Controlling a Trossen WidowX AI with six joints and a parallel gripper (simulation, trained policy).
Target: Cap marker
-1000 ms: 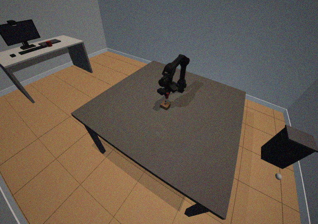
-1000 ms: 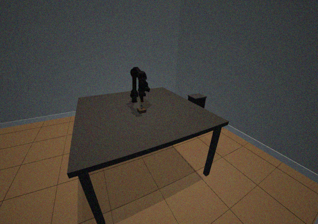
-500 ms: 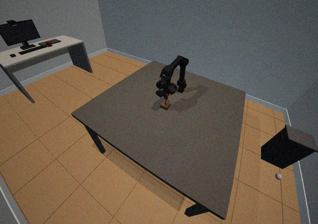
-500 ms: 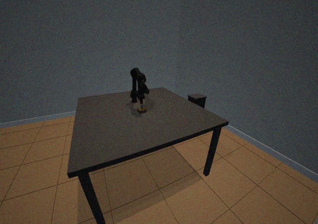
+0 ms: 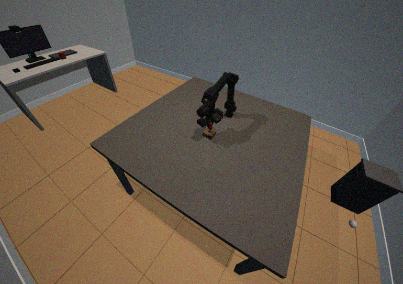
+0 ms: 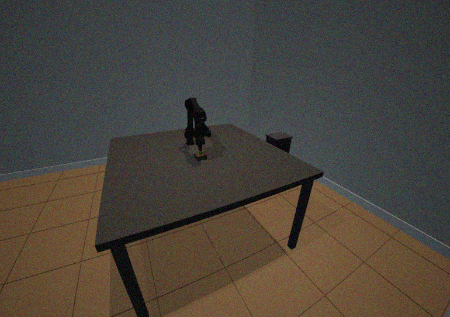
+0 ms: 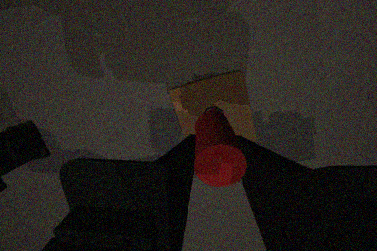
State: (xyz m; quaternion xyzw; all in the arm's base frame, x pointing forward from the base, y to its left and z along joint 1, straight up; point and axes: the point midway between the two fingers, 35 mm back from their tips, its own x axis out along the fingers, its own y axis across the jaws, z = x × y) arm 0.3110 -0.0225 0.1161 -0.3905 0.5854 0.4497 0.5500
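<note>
Right now the brown holder block is 70 mm below my gripper tip. Round my gripper tip: red cap: 10 mm above.
</note>
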